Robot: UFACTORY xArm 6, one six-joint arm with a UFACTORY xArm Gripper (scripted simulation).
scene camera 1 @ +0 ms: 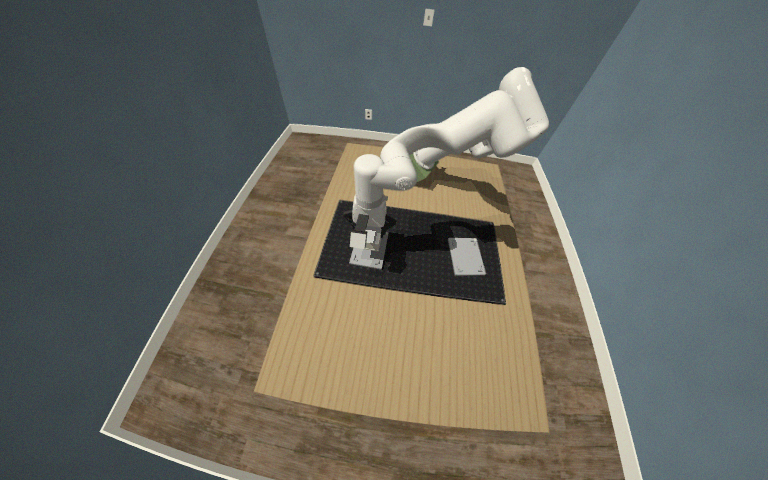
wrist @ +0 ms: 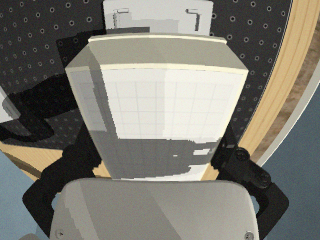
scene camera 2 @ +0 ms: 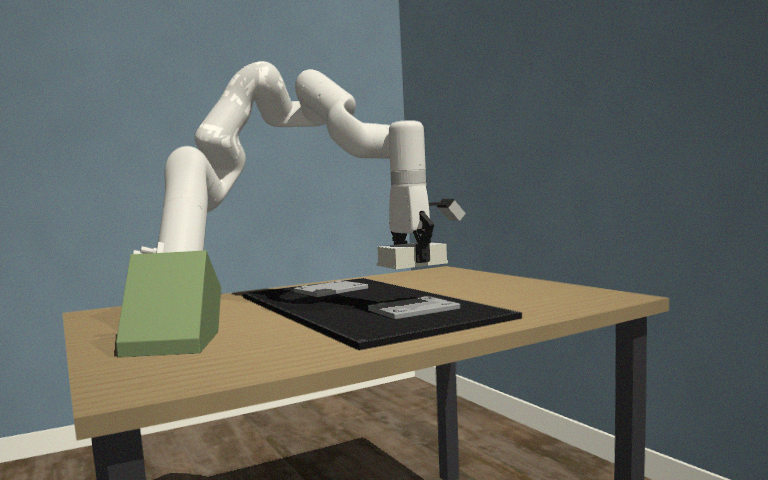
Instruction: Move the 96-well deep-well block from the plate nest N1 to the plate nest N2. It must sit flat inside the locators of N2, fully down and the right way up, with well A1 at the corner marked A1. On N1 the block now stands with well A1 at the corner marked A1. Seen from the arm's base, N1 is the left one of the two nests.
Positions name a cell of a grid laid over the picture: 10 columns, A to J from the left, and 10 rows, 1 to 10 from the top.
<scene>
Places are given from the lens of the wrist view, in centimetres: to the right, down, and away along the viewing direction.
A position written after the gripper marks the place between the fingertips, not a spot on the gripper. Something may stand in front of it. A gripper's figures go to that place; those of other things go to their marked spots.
gripper (wrist: E5): 0, 0, 13
white deep-well block (wrist: E5): 0, -1, 8
</scene>
